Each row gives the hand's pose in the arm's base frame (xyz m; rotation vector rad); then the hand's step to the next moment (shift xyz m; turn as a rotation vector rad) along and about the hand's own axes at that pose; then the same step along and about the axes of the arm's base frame.
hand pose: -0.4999 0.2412 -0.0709 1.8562 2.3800 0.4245
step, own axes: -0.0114 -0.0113 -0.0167 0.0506 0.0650 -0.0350
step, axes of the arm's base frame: -0.0117 -0.0161 0.0118 0.0394 0.0574 0.0562
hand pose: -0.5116 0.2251 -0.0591 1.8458 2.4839 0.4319
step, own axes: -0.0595 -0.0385 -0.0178 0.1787 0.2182 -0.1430
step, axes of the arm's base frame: -0.0212 -0.0699 -0.0006 0.1252 0.1958 0.2144
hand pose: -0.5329 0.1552 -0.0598 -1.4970 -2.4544 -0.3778
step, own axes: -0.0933 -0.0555 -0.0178 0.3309 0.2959 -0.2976
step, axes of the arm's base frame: -0.0067 -0.1080 -0.0198 0.1376 0.3037 0.4177
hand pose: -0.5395 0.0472 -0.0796 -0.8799 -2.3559 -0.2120
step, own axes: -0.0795 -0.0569 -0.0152 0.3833 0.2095 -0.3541
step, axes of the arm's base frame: 0.0183 -0.0919 -0.0316 0.0787 0.2465 0.4993
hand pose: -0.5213 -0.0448 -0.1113 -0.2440 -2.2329 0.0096
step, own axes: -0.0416 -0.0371 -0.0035 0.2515 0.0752 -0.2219
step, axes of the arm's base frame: 0.0215 -0.0441 -0.0267 0.0328 0.1015 0.3268
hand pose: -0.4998 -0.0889 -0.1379 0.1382 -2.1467 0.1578
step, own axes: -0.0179 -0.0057 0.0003 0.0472 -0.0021 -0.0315
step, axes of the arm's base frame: 0.0105 -0.0050 -0.0148 0.0004 0.0014 0.0568
